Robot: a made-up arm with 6 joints.
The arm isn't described. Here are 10 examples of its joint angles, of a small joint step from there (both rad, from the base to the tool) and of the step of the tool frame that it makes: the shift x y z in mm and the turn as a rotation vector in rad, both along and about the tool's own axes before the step.
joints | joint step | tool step
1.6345 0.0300 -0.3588 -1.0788 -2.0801 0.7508 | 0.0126 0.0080 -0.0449 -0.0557 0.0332 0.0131 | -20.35 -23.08 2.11 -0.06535 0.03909 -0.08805
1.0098 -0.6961 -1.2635 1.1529 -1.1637 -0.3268 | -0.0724 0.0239 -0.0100 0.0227 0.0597 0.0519 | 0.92 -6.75 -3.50 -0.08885 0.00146 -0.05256
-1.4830 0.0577 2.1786 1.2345 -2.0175 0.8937 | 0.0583 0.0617 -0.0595 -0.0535 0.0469 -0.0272 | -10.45 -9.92 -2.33 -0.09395 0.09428 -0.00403
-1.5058 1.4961 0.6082 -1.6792 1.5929 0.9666 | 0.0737 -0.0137 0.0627 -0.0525 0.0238 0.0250 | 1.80 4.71 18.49 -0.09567 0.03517 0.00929
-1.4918 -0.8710 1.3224 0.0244 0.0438 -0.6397 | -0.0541 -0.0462 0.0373 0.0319 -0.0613 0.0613 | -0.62 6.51 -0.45 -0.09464 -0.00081 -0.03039
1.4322 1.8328 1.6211 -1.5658 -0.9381 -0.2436 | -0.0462 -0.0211 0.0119 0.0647 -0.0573 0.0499 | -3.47 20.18 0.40 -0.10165 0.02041 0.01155
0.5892 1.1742 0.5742 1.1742 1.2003 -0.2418 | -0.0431 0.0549 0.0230 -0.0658 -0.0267 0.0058 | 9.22 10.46 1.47 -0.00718 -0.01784 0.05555
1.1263 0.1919 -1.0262 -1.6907 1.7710 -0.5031 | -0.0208 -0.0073 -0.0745 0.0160 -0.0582 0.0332 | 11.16 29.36 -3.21 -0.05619 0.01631 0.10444
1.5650 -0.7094 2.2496 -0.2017 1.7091 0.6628 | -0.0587 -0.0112 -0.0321 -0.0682 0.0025 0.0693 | 26.12 30.29 -14.59 -0.08716 0.07214 0.11329
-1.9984 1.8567 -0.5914 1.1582 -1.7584 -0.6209 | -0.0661 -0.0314 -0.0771 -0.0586 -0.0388 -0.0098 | -31.64 10.81 26.97 -0.04140 -0.08947 -0.10104
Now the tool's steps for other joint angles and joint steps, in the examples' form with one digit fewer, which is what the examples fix.
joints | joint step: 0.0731 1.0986 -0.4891 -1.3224 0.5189 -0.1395 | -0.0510 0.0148 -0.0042 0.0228 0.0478 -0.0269
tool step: -16.4 2.6 13.0 -0.0070 -0.0152 -0.0351
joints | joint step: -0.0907 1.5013 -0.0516 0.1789 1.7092 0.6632 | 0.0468 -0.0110 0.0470 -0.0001 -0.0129 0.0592
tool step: -11.6 -1.1 21.6 -0.0748 -0.0538 -0.0357
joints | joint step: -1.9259 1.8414 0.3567 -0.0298 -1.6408 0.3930 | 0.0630 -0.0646 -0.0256 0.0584 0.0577 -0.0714
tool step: 6.1 5.8 -6.2 0.0253 0.0415 0.0104
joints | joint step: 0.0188 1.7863 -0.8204 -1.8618 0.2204 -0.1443 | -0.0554 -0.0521 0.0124 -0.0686 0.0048 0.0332
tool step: -11.0 19.0 0.5 0.0130 -0.0283 0.0861
